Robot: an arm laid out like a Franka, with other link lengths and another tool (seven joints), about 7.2 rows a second.
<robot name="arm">
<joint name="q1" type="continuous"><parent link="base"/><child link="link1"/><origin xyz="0 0 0.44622"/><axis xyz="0 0 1"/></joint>
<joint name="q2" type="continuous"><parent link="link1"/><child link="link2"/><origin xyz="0 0 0" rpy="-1.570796 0 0"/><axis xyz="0 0 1"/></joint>
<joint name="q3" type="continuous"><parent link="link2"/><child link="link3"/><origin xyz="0 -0.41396 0" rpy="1.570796 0 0"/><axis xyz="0 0 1"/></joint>
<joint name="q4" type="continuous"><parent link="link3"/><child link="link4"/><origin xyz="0.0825 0 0" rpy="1.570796 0 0"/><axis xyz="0 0 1"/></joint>
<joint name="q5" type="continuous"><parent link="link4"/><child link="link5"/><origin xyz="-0.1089 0.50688 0" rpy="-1.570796 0 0"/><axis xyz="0 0 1"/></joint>
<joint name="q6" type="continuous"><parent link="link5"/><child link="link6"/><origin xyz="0 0 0" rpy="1.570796 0 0"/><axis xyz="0 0 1"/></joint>
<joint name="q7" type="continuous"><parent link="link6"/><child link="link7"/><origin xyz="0.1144 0 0" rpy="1.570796 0 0"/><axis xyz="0 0 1"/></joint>
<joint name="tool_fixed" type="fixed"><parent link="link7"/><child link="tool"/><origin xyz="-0.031 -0.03 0.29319" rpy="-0.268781 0 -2.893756"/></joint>
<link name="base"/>
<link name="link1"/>
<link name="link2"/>
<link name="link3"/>
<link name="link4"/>
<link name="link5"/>
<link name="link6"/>
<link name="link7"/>
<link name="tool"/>
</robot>
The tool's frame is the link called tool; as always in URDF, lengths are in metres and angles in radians. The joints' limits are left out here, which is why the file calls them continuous.
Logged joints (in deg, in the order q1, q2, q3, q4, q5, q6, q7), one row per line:
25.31 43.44 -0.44 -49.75 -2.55 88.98 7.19
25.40 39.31 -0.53 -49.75 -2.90 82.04 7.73
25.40 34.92 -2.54 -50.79 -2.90 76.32 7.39
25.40 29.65 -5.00 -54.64 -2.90 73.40 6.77
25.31 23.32 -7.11 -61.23 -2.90 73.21 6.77
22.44 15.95 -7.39 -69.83 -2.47 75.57 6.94
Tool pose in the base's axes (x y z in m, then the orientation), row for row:
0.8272 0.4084 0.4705 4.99 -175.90 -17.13
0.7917 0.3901 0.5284 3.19 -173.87 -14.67
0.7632 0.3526 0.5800 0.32 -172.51 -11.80
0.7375 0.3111 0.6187 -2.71 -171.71 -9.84
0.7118 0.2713 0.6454 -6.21 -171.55 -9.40
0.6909 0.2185 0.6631 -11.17 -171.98 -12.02
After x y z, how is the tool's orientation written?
As a rotation vector, in degrees.
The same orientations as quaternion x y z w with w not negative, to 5 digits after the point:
0.02821 -0.99451 -0.09685 0.02790
0.01826 -0.99515 -0.08396 0.04783
0.00185 -0.99576 -0.06811 0.06180
-0.01572 -0.99581 -0.05707 0.06964
-0.03603 -0.99537 -0.05454 0.07046
-0.06453 -0.99349 -0.06944 0.06313

